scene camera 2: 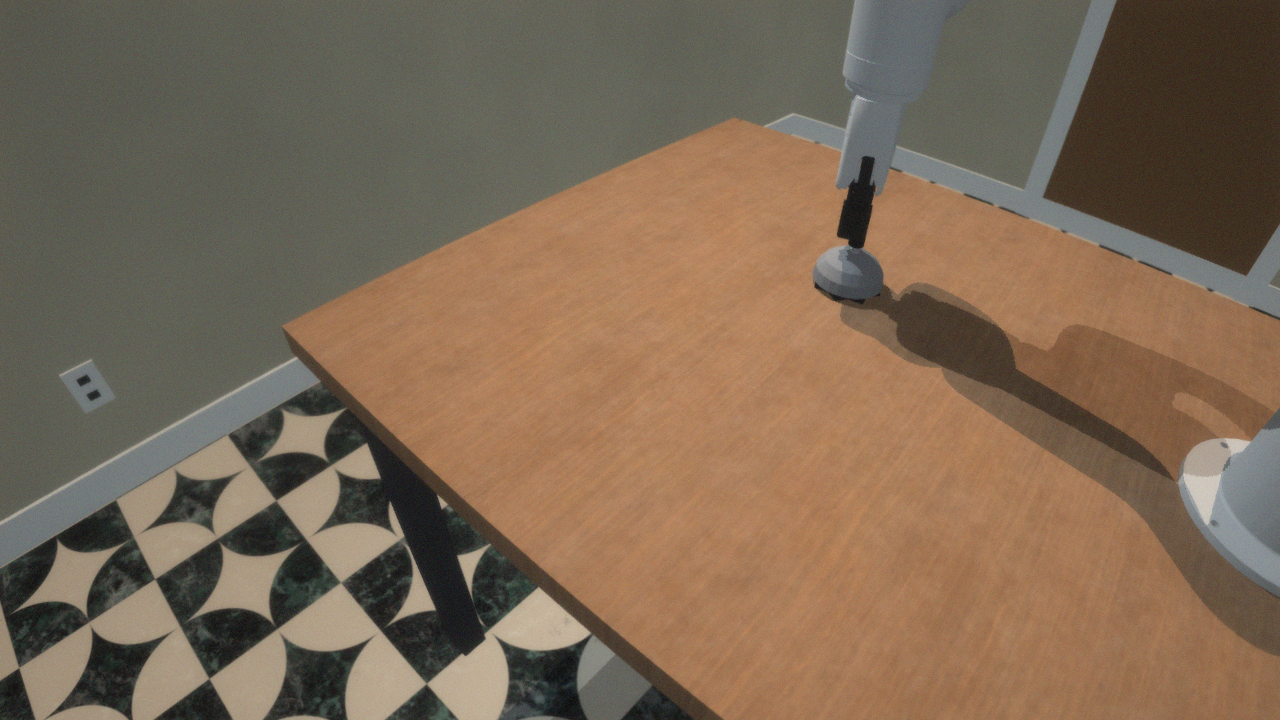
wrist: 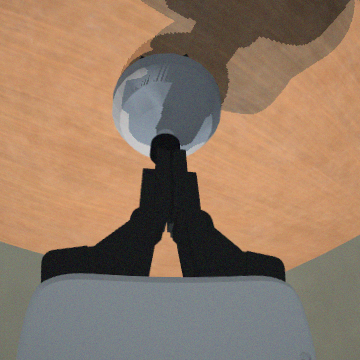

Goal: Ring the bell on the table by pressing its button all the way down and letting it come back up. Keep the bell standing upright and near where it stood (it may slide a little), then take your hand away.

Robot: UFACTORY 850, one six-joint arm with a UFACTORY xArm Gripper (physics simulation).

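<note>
A grey domed bell (scene camera 2: 847, 273) (wrist: 167, 95) stands upright on the wooden table. Its black round button (wrist: 165, 143) shows at the top of the dome in the wrist view; in the scene view the fingertips hide most or all of it. My gripper (scene camera 2: 856, 243) (wrist: 167, 165) is shut, with nothing between its fingers. It points down from above the bell, and its fingertips overlap the button, close against the dome's top. How far down the button sits is hard to tell.
The wooden table (scene camera 2: 626, 358) reaches around the bell. The robot's white base (scene camera 2: 1203, 483) stands at the right edge of the scene view. The arm's shadow falls between the bell and the base. A wall stands behind the table.
</note>
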